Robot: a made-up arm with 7 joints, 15 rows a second.
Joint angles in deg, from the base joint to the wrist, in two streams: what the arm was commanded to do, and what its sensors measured. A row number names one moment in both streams.
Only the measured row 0 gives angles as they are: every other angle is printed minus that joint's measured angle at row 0.
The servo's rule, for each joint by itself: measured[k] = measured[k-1] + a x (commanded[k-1-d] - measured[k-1]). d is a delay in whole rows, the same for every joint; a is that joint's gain. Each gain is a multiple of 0.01, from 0.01 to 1. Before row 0 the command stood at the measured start. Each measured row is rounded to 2 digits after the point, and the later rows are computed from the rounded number. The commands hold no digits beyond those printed.
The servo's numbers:
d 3
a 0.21 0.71 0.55 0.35 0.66 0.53 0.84
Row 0, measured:
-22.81 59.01 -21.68 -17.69 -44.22 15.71 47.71
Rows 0 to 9, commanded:
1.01 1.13 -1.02 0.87 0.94 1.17 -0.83
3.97 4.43 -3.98 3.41 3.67 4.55 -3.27
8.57 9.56 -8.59 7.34 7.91 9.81 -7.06
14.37 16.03 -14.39 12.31 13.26 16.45 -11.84
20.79 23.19 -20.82 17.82 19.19 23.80 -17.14
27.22 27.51 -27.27 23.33 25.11 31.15 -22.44
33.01 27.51 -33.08 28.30 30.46 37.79 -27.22
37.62 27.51 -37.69 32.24 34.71 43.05 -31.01
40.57 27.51 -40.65 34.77 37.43 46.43 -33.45
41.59 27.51 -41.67 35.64 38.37 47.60 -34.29
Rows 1 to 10, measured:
0.00 0.00 0.00 0.00 0.00 0.00 0.00
0.00 0.00 0.00 0.00 0.00 0.00 0.00
0.00 0.00 0.00 0.00 0.00 0.00 0.00
0.21 0.80 -0.56 0.30 0.62 0.62 -0.70
1.00 3.38 -2.44 1.39 2.63 2.70 -2.86
2.59 7.77 -5.82 3.47 6.11 6.47 -6.39
5.06 13.63 -10.53 6.56 10.83 11.76 -10.97
8.36 20.42 -16.19 10.50 16.35 18.14 -16.15
12.32 25.45 -22.28 14.99 22.13 25.04 -21.43
16.66 26.91 -28.22 19.65 27.63 31.80 -26.29

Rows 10 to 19, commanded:
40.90 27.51 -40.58 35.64 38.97 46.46 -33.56
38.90 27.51 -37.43 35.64 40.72 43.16 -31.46
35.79 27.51 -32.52 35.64 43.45 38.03 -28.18
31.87 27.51 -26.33 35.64 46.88 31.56 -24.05
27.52 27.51 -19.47 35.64 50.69 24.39 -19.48
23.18 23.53 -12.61 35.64 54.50 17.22 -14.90
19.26 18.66 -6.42 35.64 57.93 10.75 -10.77
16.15 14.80 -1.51 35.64 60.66 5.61 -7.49
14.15 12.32 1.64 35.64 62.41 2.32 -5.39
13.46 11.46 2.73 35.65 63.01 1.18 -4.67
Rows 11 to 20, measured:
21.06 27.34 -33.43 24.06 32.30 37.76 -30.25
25.16 27.46 -37.40 27.81 35.69 42.36 -32.94
28.61 27.50 -39.75 30.55 37.46 45.14 -34.07
31.19 27.51 -40.21 32.33 38.46 45.84 -33.64
32.81 27.51 -38.68 33.49 39.95 44.42 -31.81
33.44 27.51 -35.29 34.24 42.26 41.03 -28.76
33.11 27.51 -30.36 34.73 45.31 36.01 -24.80
31.94 27.51 -24.37 35.05 48.86 29.85 -20.33
30.10 24.68 -17.90 35.26 52.58 23.16 -15.77
27.82 20.41 -11.59 35.39 56.11 16.58 -11.57

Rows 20 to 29, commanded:
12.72 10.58 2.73 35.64 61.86 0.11 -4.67
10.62 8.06 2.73 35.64 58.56 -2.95 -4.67
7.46 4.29 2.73 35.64 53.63 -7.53 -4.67
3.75 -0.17 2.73 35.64 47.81 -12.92 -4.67
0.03 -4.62 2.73 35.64 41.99 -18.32 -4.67
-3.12 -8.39 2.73 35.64 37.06 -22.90 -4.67
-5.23 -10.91 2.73 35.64 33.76 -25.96 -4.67
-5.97 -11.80 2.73 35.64 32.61 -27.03 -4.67
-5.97 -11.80 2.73 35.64 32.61 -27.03 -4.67
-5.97 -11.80 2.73 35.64 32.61 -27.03 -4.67
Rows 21 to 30, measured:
25.37 16.43 -6.05 35.48 59.11 10.77 -8.14
23.01 13.51 -1.82 35.54 61.29 6.29 -5.83
21.00 12.05 0.68 35.58 62.43 3.58 -4.86
19.26 11.01 1.81 35.60 62.05 1.74 -4.70
17.45 8.92 2.32 35.61 59.75 -0.75 -4.67
15.35 5.63 2.55 35.62 55.71 -4.34 -4.67
12.91 1.51 2.65 35.63 50.50 -8.89 -4.67
10.21 -2.84 2.69 35.63 44.88 -13.89 -4.67
7.41 -6.78 2.71 35.63 39.72 -18.67 -4.67
4.76 -9.71 2.72 35.63 35.79 -22.53 -4.67

